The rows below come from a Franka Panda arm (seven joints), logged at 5 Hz.
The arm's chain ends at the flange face. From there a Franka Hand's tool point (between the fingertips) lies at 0.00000 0.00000 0.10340 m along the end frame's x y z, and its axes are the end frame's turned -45 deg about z.
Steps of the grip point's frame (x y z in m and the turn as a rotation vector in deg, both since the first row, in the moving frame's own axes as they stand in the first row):
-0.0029, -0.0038, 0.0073, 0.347, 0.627, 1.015
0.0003, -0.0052, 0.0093, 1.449, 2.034, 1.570
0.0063, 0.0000, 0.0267, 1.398, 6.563, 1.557
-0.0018, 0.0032, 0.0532, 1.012, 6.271, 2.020
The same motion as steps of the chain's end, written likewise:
-0.0051, 0.0006, 0.0073, 0.689, 0.198, 1.015
-0.0043, 0.0005, 0.0094, 2.463, 0.414, 1.570
-0.0023, 0.0056, 0.0274, 5.629, 3.652, 1.557
-0.0059, 0.0127, 0.0538, 5.150, 3.719, 2.020

